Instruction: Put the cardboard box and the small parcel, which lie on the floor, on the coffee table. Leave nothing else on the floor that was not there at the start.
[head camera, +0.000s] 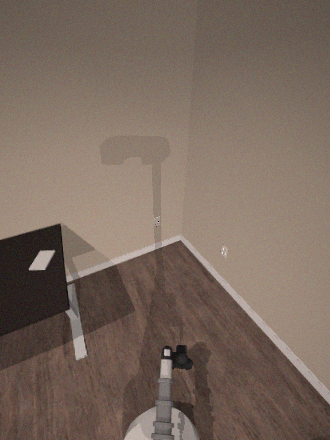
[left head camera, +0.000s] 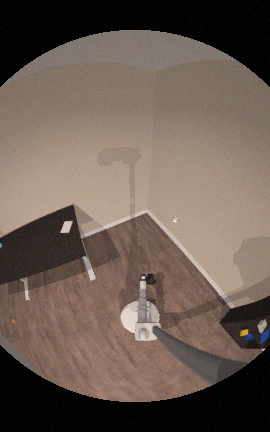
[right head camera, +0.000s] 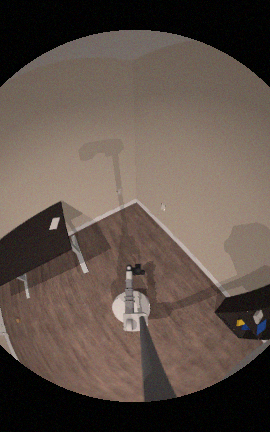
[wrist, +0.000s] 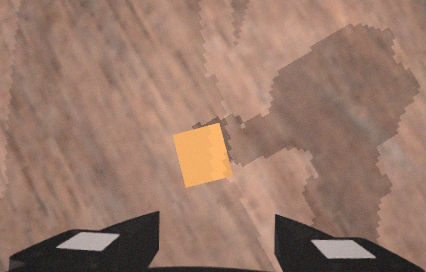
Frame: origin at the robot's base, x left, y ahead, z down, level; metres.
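Seen in the pictures: gripper, between the fingertips: (wrist: 216, 232).
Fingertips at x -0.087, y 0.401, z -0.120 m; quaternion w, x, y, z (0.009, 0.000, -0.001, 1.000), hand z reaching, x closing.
A point is followed by its place in that frame.
A small orange-tan box (wrist: 202, 155) {y 0.447, x -0.069, z -0.023 m} lies on the floor in the wrist view, just ahead of the fingertips and a little left of the midline between them; whether it is the cardboard box or the parcel I cannot tell. My gripper (wrist: 216, 232) {y 0.401, x -0.087, z -0.120 m} (head camera: 181, 357) (left head camera: 151, 279) (right head camera: 138, 269) {y 0.401, x -0.087, z -0.120 m} is open, with its fingers wide apart and nothing between them. It is above the floor, near the box. Another tiny orange thing (left head camera: 13, 321) {y -0.784, x 1.888, z -0.013 m} (right head camera: 18, 320) {y -0.765, x 1.869, z -0.014 m} lies on the floor far left. A dark-topped table (head camera: 30, 295) {y 0.512, x 0.725, z -0.693 m} (left head camera: 45, 255) {y 0.383, x 0.895, z -0.694 m} (right head camera: 30, 250) {y 0.390, x 1.013, z -0.693 m} with white legs, apparently the coffee table, stands at the left.
A white flat thing (head camera: 42, 260) {y 0.739, x 0.794, z -0.703 m} (left head camera: 66, 227) {y 0.730, x 0.787, z -0.702 m} (right head camera: 54, 223) {y 0.736, x 0.788, z -0.703 m} lies on the dark table. A blue thing shows at the left edge of the left head view. A dark unit (left head camera: 240, 316) {y -0.264, x -1.143, z -0.354 m} (right head camera: 235, 304) {y -0.245, x -1.172, z -0.339 m} with yellow, blue and whitish items stands at the right. Two walls meet in a corner ahead.
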